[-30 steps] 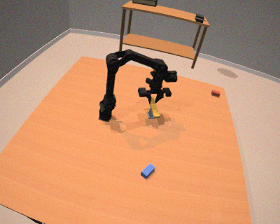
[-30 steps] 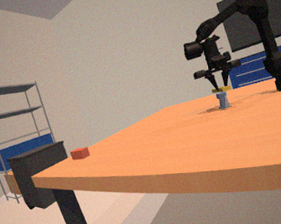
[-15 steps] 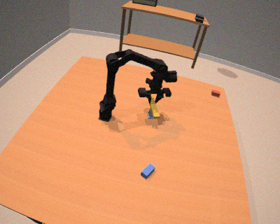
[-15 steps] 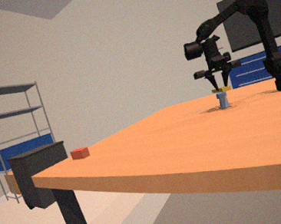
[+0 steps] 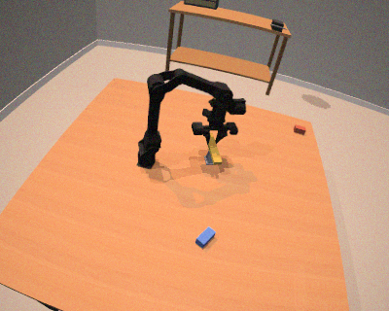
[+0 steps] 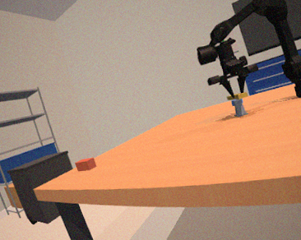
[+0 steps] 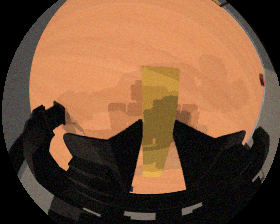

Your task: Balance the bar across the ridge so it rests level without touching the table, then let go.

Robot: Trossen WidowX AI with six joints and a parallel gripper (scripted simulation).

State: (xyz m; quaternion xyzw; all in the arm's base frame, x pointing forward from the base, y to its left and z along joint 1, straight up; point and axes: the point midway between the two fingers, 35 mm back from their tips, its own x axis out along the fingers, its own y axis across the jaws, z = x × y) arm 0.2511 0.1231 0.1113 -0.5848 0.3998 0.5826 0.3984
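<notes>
My gripper tip is 3 cm to the left of the yellow bar and 1 cm short of it. The rest, counted from my gripper tip: small red block (49 cm ahead, 38 cm to the left, 6 cm below); then blue block (41 cm to the right, 6 cm below, 5 cm ahead).
</notes>
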